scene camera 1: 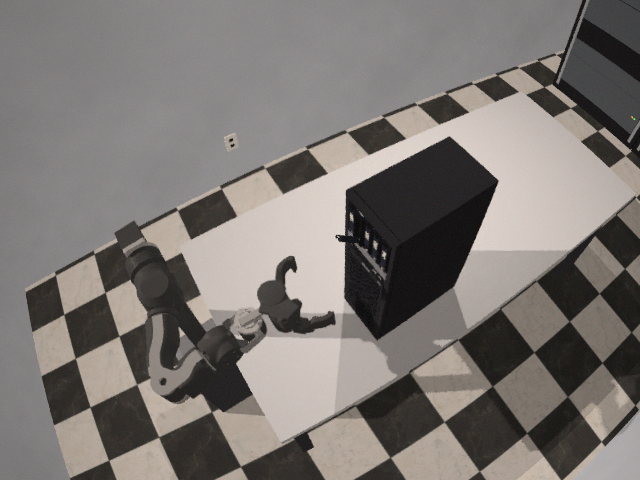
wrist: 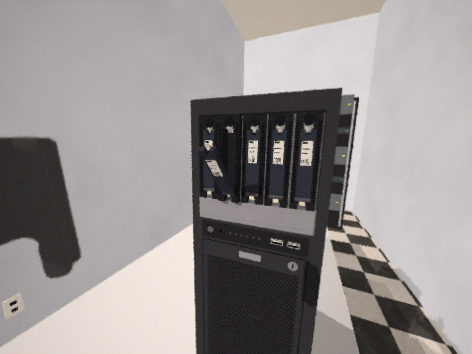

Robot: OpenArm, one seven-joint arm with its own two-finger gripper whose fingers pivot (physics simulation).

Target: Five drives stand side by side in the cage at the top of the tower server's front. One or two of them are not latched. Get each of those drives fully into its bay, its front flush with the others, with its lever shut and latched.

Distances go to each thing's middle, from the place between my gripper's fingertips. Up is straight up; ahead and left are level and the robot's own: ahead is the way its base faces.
Scene:
Now: hand 14 cm short of the blue lever (wrist: pixel 212 159), 6 cm to the right of it and 1 cm above it. The rest, counted from my hand: black tower server (scene camera 1: pixel 429 207) 32 cm ahead, 18 cm below, 2 cm to the left.

